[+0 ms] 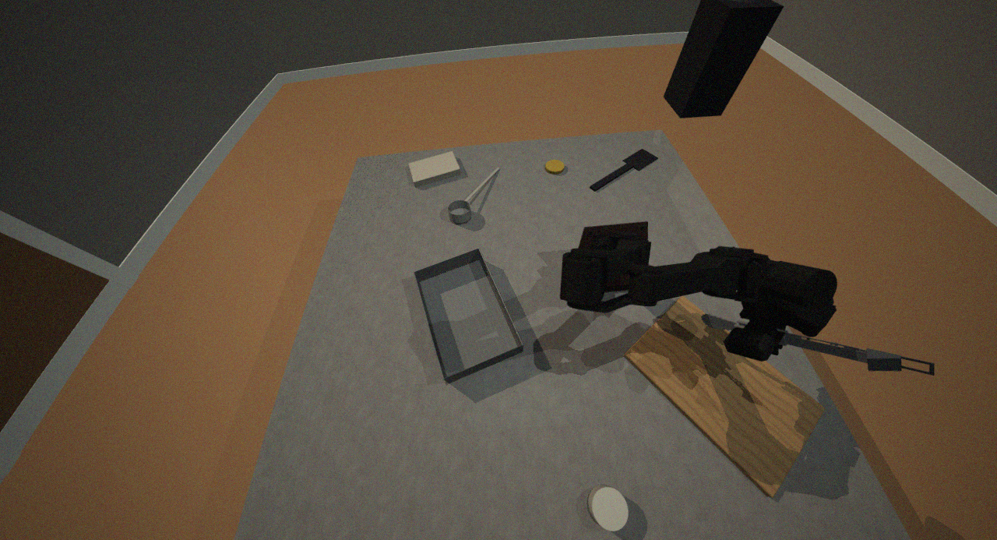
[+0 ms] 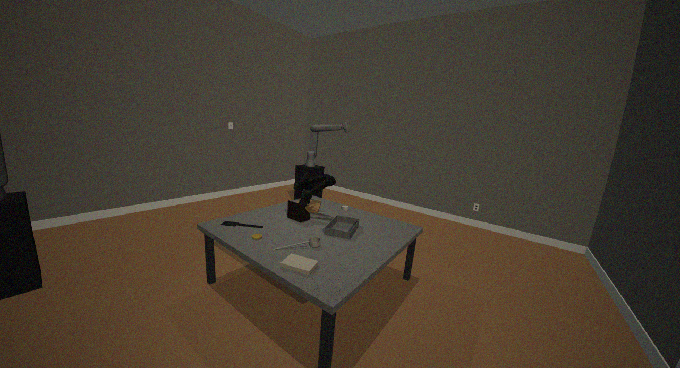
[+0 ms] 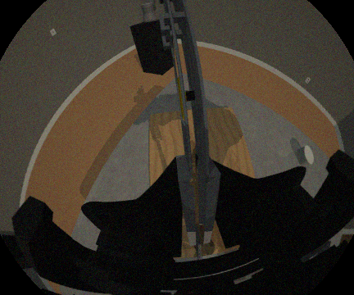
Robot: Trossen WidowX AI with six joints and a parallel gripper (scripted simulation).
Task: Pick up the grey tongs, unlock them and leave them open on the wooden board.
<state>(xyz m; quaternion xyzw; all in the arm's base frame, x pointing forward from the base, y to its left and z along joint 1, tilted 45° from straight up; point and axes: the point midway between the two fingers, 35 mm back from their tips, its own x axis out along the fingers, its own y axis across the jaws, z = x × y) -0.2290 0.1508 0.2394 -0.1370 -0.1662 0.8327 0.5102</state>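
Right now the wooden board is 15 cm below my gripper tip, 3 cm ahead of it and 2 cm to the left of it. Round my gripper tip: black spatula: 72 cm to the right, 15 cm below, 2 cm ahead; then dark roasting tin: 62 cm ahead, 20 cm to the right, 13 cm below; then white disc: 35 cm ahead, 22 cm to the left, 14 cm below.
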